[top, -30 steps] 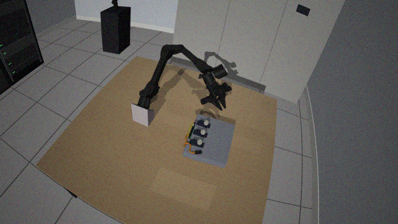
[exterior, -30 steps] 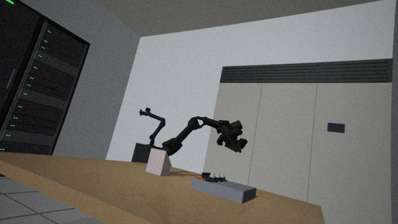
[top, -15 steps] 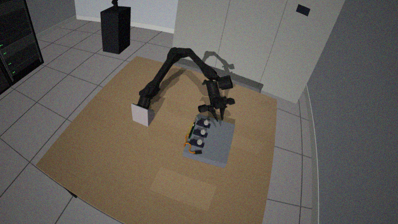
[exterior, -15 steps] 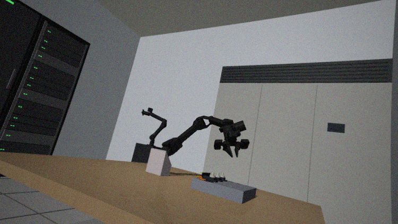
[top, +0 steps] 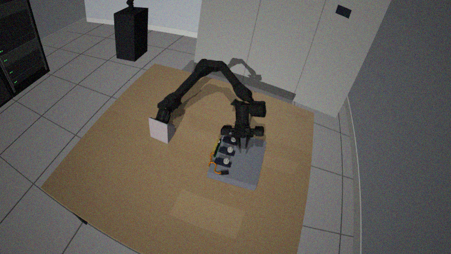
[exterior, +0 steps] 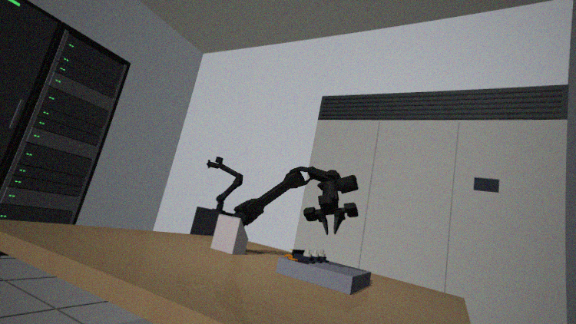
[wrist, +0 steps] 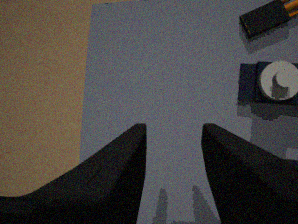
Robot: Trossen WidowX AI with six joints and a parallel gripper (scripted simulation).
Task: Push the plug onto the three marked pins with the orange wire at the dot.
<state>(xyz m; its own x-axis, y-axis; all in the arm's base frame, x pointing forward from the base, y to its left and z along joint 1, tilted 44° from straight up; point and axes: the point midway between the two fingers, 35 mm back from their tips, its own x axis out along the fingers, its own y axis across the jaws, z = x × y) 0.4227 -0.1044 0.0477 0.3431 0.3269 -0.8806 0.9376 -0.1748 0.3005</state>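
My gripper tip is now 120 mm past the white band, 70 mm to the right of it and 80 mm above it. From my gripper tip the other things lie so: grey printed holder 40 mm ahead, 40 mm to the left, 130 mm below.
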